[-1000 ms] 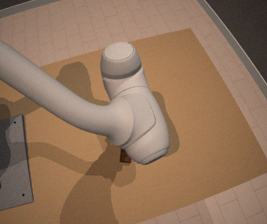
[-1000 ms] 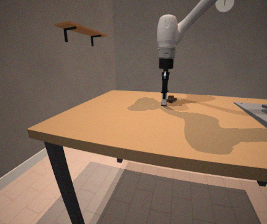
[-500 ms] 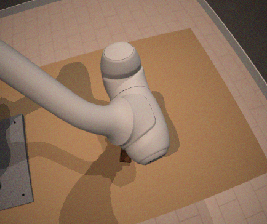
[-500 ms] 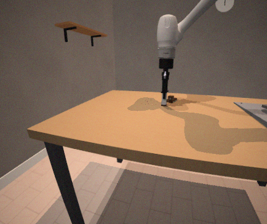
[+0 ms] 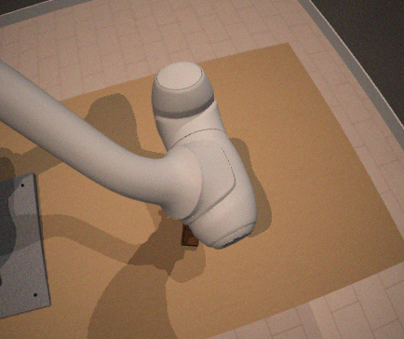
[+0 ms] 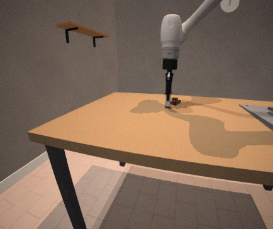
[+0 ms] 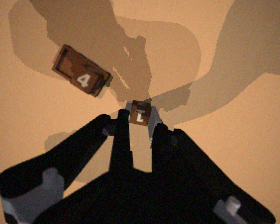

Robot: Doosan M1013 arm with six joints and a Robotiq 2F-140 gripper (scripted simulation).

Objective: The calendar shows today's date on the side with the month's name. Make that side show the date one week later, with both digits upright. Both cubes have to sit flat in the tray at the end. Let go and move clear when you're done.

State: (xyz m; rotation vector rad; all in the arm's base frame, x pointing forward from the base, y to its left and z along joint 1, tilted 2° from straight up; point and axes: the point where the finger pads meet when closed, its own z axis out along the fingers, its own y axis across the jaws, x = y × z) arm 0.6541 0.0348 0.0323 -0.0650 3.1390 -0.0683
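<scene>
Right now my hand is 100 mm to the left of the tray, 40 mm past it and 40 mm above it. Round my hand: cube (30 mm below).
</scene>
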